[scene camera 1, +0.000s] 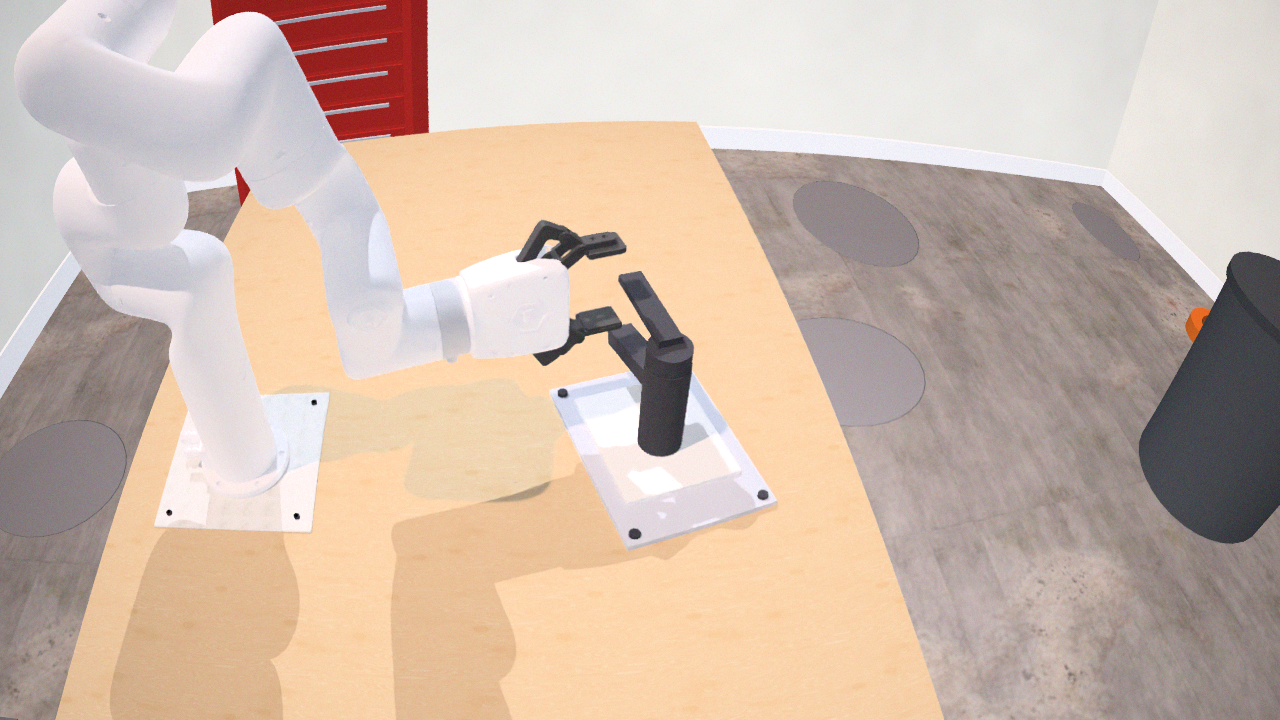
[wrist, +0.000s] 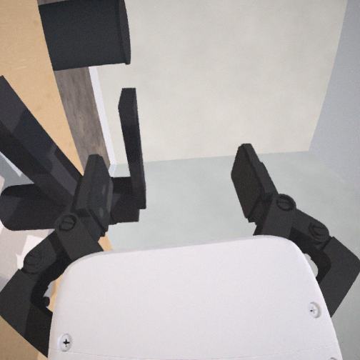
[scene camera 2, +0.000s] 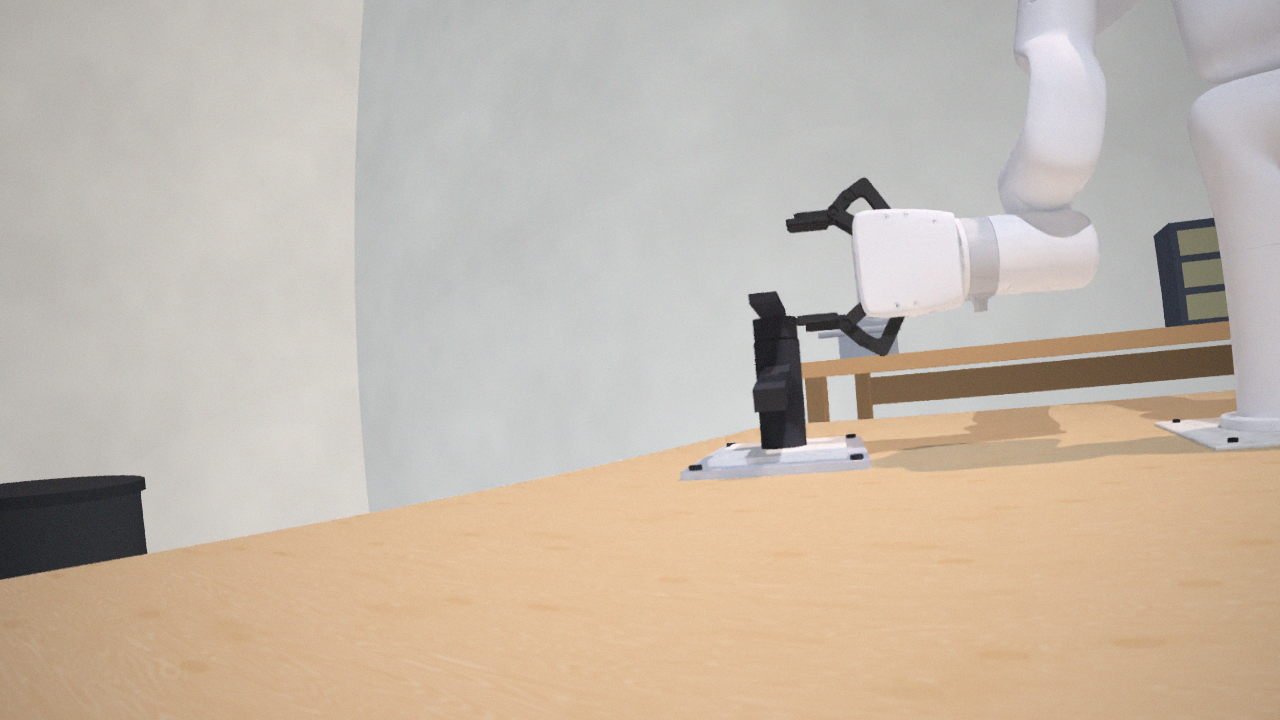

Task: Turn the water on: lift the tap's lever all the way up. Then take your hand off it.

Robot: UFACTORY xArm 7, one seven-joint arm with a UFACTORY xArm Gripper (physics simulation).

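Places are measured from the arm's base along level axes (x ahead, y left, z up), in centimetres.
Where they show: gripper, fingertip midpoint: [scene camera 1: 619, 280] [scene camera 2: 791, 273]; arm's base, origin of the base link: [scene camera 1: 246, 459].
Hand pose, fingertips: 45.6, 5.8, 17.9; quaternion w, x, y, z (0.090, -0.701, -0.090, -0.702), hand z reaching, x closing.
Things, the pixels of their top centre, and the offset from my fingertips, as dx, dy, dz. Level surfaces: height alone.
- white base plate, middle of its top: [scene camera 2: 784, 448] [scene camera 1: 659, 442] +4.3, -6.3, -17.0
- flat lever, middle of its top: [scene camera 2: 768, 299] [scene camera 1: 649, 301] +3.0, -1.1, -2.0
- spout, middle of its top: [scene camera 2: 772, 363] [scene camera 1: 639, 339] +2.6, +0.5, -8.3
- wooden table, its level: dz -18.2
The black tap stands upright on a white base plate [scene camera 1: 698, 514] [scene camera 2: 774, 464]. Its round body [scene camera 1: 664, 402] [scene camera 2: 780, 358] [wrist: 25, 206] carries a flat lever [scene camera 1: 651, 308] [scene camera 2: 766, 305] [wrist: 131, 145] on top and a spout [scene camera 1: 629, 353] [scene camera 2: 771, 394] below. The lever looks near level; its exact slope is hard to judge. My gripper [scene camera 1: 614, 281] [scene camera 2: 794, 273] [wrist: 171, 163] is open and empty, pointing level at the tap. Its lower finger is close beside the tap's top, about between lever and spout heights, and hides part of the body in the wrist view. The upper finger is above lever height. Contact is unclear.
The tap's plate is on the wooden table [scene camera 1: 554, 635] [scene camera 2: 626, 608], near its far long edge from the arm's base. A dark bin [scene camera 1: 1217, 402] [scene camera 2: 71, 528] [wrist: 87, 35] stands beyond the table. A red drawer cabinet [scene camera 1: 407, 71] stands behind the arm.
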